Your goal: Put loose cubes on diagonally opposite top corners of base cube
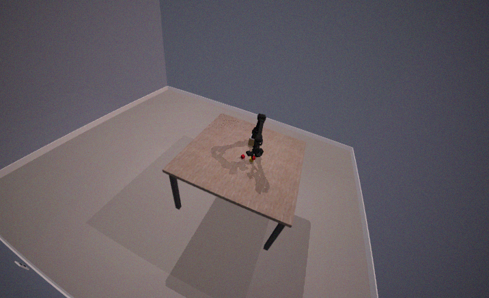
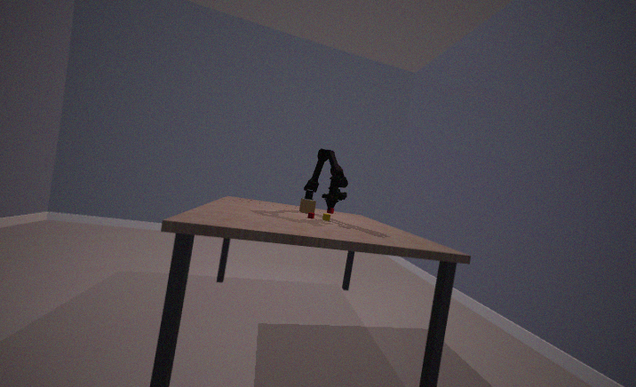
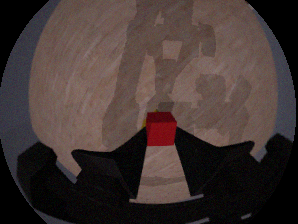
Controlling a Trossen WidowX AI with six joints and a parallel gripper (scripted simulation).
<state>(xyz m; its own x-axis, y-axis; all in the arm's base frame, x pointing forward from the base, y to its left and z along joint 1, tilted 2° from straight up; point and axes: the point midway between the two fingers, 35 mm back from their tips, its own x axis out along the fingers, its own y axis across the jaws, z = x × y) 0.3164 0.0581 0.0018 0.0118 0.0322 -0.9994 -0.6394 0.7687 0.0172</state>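
Now: the yellow cube 5 cm below my gripper tip, 2 cm behind it and 1 cm to the right of it. From my gripper tip the other things lie so: red cube 12 cm to the right, 5 cm below, 3 cm behind.
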